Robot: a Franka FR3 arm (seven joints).
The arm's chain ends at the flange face. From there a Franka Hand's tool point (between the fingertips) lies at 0.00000 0.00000 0.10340 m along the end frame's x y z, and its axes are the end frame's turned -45 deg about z.
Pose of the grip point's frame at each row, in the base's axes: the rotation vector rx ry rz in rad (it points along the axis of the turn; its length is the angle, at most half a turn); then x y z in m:
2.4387 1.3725 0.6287 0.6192 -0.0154 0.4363
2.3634 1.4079 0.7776 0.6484 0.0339 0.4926
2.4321 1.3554 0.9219 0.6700 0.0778 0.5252
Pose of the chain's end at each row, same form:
2.9353 0.3537 0.7732 0.5680 -0.0129 0.5261
2.9116 0.4239 0.9350 0.5886 0.0306 0.5769
-2.9032 -0.3375 -1.0174 0.6068 0.0658 0.6061

